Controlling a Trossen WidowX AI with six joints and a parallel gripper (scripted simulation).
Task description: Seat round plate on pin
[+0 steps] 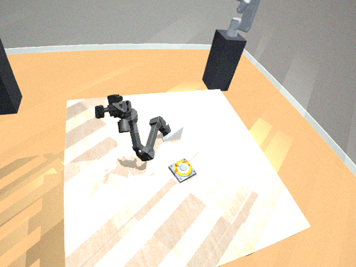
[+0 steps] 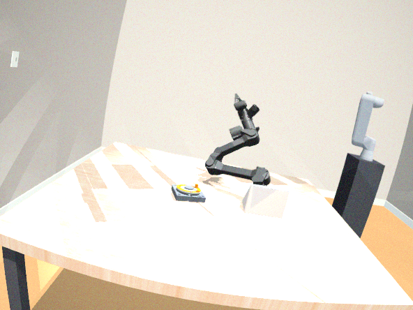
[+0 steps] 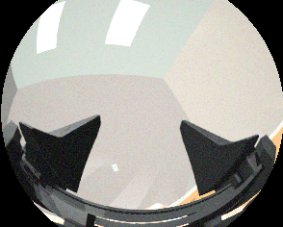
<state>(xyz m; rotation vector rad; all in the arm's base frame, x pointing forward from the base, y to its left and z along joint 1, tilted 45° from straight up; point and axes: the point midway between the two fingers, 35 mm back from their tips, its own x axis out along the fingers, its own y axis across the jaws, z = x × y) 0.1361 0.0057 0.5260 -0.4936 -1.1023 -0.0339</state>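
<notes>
The grey square base lies 41 cm to the left of my gripper tip, 41 cm below it and 14 cm ahead of it.
</notes>
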